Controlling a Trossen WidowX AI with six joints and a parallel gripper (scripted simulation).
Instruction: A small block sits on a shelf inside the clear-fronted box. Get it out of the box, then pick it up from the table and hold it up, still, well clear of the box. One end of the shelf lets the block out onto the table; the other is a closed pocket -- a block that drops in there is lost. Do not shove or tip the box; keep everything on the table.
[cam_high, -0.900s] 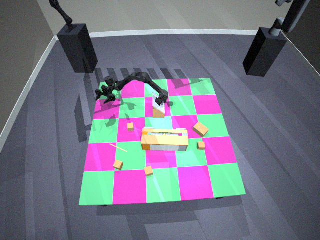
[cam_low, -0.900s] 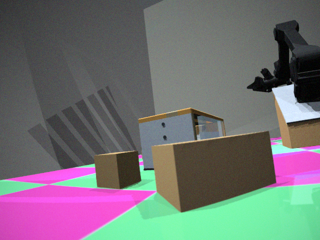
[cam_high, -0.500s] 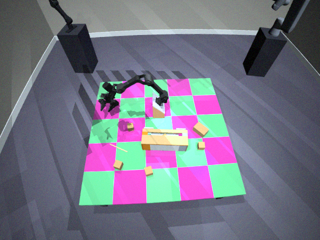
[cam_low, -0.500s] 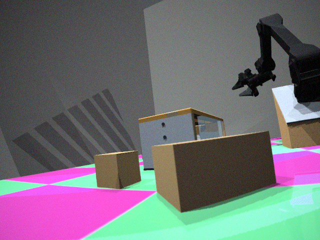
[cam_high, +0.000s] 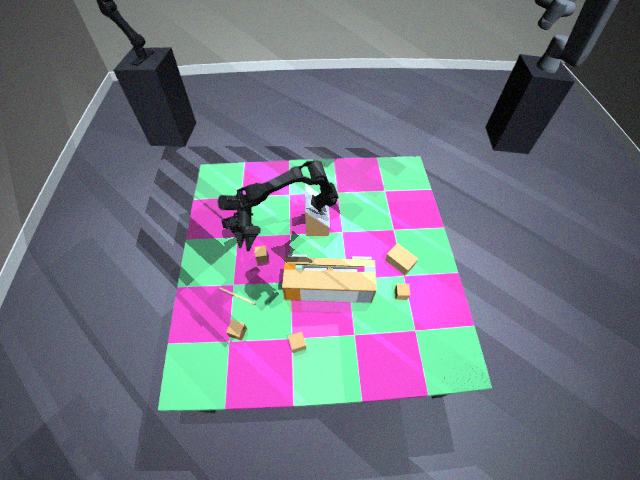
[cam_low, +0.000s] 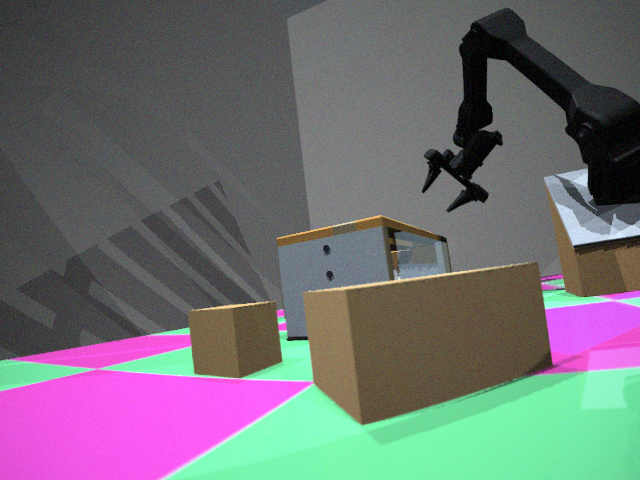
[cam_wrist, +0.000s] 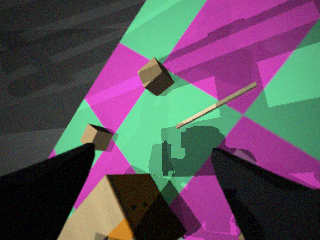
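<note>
Right now the clear-fronted box is 2 cm behind my gripper tip, 34 cm to the left of it and 18 cm below it. Round my gripper tip: larger tan block 13 cm behind, 67 cm to the left, 21 cm below; thin stick 10 cm ahead, 6 cm to the right, 23 cm below.
</note>
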